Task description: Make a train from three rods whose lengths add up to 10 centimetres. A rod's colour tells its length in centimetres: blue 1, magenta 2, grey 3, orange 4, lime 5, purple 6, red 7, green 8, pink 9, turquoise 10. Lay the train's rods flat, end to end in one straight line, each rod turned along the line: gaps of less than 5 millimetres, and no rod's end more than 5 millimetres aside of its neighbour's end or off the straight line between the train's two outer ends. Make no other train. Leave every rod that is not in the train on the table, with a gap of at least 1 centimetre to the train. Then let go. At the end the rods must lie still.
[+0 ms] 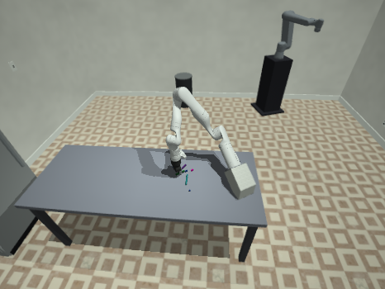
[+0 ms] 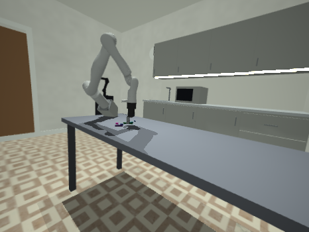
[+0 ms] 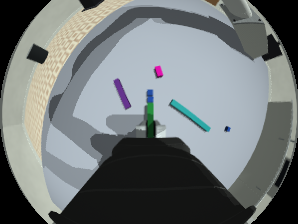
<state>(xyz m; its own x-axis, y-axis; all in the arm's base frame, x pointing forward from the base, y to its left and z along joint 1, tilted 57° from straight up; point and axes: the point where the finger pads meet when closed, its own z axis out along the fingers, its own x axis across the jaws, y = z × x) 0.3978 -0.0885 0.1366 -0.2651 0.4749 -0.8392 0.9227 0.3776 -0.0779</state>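
Now: hand 70 mm to the left of the purple rod, 40 mm past it and 30 mm above it. From my hand the other things lie so: magenta rod (100 mm behind, 30 mm below, 10 mm to the right); then turquoise rod (70 mm to the left, 40 mm behind, 30 mm below); then green rod (10 mm below).
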